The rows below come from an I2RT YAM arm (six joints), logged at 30 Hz.
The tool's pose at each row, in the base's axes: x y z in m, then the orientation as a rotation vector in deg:
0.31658, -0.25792, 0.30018, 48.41, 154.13, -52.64
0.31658, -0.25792, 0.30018, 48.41, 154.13, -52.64
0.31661, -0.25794, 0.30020, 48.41, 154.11, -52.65
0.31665, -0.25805, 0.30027, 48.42, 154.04, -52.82
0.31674, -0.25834, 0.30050, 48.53, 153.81, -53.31
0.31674, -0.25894, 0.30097, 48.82, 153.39, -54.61
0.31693, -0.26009, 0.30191, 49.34, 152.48, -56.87
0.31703, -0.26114, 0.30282, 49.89, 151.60, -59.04
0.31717, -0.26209, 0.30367, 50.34, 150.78, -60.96
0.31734, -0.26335, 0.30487, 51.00, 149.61, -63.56
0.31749, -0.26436, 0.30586, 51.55, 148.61, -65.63
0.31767, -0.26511, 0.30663, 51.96, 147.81, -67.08
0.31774, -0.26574, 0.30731, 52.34, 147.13, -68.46
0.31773, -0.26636, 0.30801, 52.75, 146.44, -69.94
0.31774, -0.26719, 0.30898, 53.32, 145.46, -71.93
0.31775, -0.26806, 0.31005, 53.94, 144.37, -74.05
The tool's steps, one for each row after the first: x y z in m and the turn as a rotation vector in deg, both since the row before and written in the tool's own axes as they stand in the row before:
0.00000, 0.00000, 0.00000, 0.00, 0.00, 0.00
-0.00004, -0.00001, 0.00000, 0.01, -0.02, 0.01
-0.00011, -0.00008, 0.00001, 0.12, -0.04, 0.01
-0.00028, -0.00025, -0.00001, 0.35, -0.10, 0.09
-0.00043, -0.00063, 0.00000, 0.92, -0.11, 0.14
-0.00100, -0.00111, -0.00002, 1.61, -0.31, 0.33
-0.00088, -0.00108, -0.00002, 1.56, -0.25, 0.34
-0.00085, -0.00096, -0.00001, 1.38, -0.25, 0.29
-0.00115, -0.00132, -0.00003, 1.89, -0.33, 0.43
-0.00095, -0.00106, -0.00001, 1.51, -0.27, 0.38
-0.00078, -0.00076, -0.00001, 1.07, -0.24, 0.32
-0.00061, -0.00071, -0.00001, 1.02, -0.16, 0.25
-0.00055, -0.00076, -0.00001, 1.10, -0.12, 0.24
-0.00077, -0.00102, -0.00001, 1.49, -0.17, 0.36
-0.00083, -0.00110, -0.00002, 1.59, -0.18, 0.39

